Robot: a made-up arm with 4 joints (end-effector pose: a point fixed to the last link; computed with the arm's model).
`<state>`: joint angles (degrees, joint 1 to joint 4).
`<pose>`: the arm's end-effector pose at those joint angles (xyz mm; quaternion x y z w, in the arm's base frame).
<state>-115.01 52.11 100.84 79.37</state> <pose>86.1 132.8 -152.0 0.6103 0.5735 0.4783 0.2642</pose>
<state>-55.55 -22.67 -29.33 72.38</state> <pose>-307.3 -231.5 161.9 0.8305 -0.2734 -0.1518 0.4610</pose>
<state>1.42 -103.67 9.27 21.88</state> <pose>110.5 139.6 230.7 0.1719 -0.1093 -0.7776 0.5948</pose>
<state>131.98 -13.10 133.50 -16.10</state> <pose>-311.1 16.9 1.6 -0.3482 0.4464 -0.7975 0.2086</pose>
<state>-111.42 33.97 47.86 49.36</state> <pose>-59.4 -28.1 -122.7 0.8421 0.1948 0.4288 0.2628</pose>
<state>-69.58 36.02 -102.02 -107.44</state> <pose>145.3 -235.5 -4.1 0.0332 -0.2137 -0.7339 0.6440</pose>
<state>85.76 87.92 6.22 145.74</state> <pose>401.0 25.0 446.5 0.3267 0.6073 -0.3363 0.6414</pose>
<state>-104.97 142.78 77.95 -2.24</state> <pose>235.6 64.7 -181.0 -0.1784 -0.4740 0.5987 0.6205</pose>
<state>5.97 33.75 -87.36 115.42</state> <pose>-94.9 -519.0 292.2 0.6808 -0.1404 0.6791 0.2360</pose>
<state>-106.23 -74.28 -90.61 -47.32</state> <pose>50.6 -113.2 95.3 -0.0980 0.2837 -0.6488 0.6993</pose>
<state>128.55 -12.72 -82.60 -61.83</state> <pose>9.4 106.4 123.4 0.7370 0.5936 -0.2912 0.1404</pose>
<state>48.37 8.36 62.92 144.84</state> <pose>-173.6 -305.2 495.5 0.6092 0.0019 -0.5242 0.5950</pose>
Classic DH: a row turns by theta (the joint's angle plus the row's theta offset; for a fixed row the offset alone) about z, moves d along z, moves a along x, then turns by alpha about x. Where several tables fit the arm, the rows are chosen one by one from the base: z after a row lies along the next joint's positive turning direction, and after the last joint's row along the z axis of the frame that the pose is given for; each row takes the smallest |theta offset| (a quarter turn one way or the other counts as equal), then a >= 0, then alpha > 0; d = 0 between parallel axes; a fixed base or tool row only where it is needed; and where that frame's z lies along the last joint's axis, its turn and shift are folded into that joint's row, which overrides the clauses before.
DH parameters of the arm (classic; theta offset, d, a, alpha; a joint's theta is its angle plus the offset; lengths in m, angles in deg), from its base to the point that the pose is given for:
base (fixed): -90 0.12 0 90
joint 1: 0 -0.0359 0.076 -90
joint 2: -90 0.067 0.2791 90
joint 3: -90 -0.1576 0.0844 90
joint 4: 90 0.0464 0.2189 -90
tool (fixed): -90 0.0627 0 0

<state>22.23 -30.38 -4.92 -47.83</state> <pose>-131.7 8.8 -27.1 -0.5626 0.0176 -0.2645 0.7831</pose>
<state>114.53 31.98 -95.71 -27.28</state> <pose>-130.7 157.2 161.0 -0.5427 -0.3884 0.6256 0.4040</pose>
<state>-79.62 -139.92 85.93 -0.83</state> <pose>306.0 -6.0 192.2 -0.6540 -0.6223 0.3741 0.2126</pose>
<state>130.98 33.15 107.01 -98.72</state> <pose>-387.1 417.5 427.7 0.4209 -0.7873 0.0511 0.4477</pose>
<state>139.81 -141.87 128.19 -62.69</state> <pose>431.8 -61.2 -174.1 -0.3058 -0.0276 -0.5060 0.8060</pose>
